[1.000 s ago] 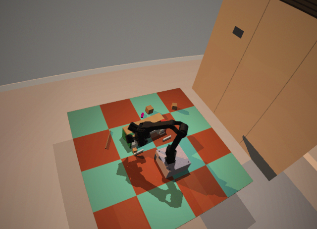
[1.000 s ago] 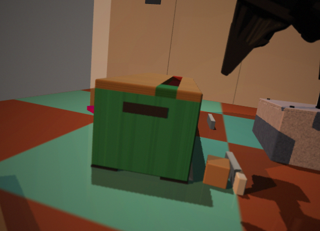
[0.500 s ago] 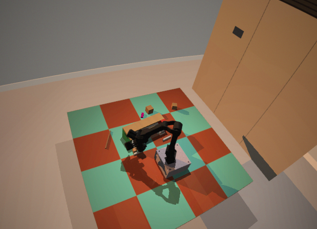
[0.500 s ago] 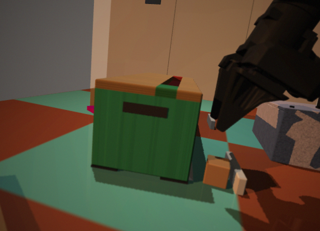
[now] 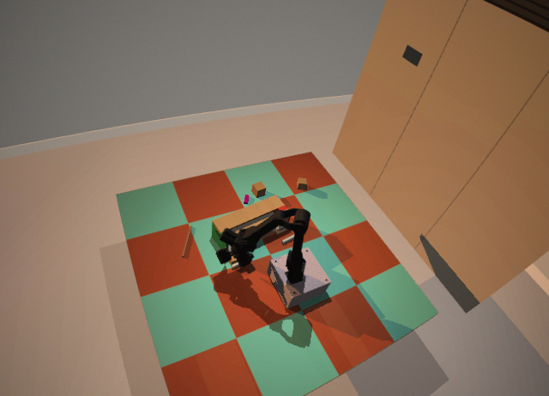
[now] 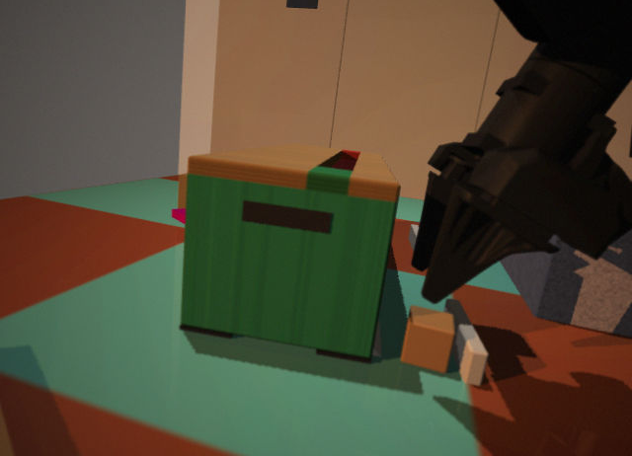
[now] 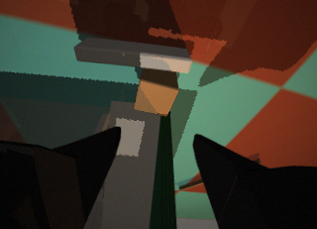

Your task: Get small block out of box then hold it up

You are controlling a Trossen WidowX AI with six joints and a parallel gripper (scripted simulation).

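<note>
Now: gripper tip 40 mm above the block, 10 mm to the left of it and 10 mm past it. From my gripper tip the other things lie so: wooden stick 180 mm to the left, 170 mm ahead, 60 mm below; box 160 mm to the right, 90 mm ahead.
</note>
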